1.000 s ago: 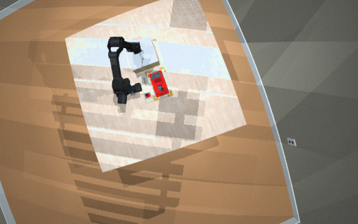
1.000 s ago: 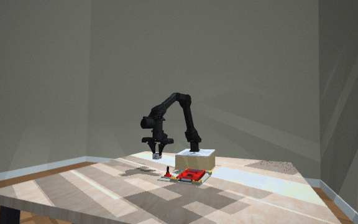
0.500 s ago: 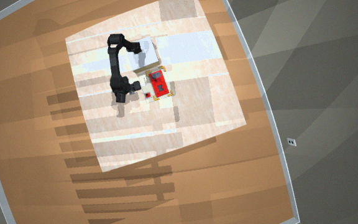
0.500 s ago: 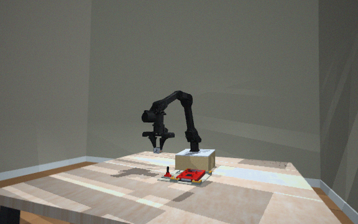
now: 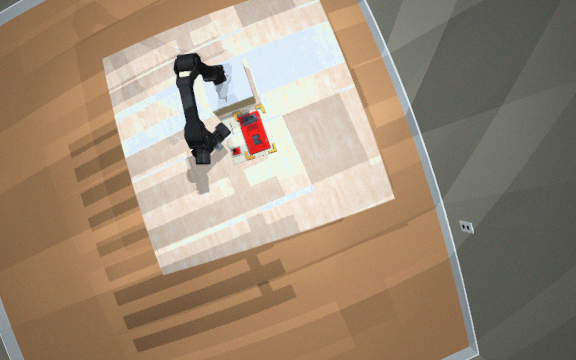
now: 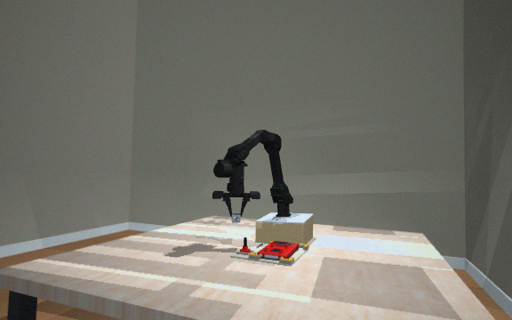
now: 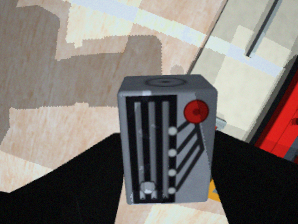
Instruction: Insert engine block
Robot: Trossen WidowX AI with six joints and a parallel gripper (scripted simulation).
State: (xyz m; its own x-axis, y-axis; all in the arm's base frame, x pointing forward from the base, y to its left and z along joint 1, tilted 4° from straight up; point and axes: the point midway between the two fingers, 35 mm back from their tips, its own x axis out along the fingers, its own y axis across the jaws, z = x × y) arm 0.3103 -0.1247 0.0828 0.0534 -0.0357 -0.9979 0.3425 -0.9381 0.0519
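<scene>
Right now my gripper tip is 10 cm above the black upright pin, 5 cm to the right of it and 4 cm short of it. Also, from my gripper tip: grey engine block 1 cm below.
</scene>
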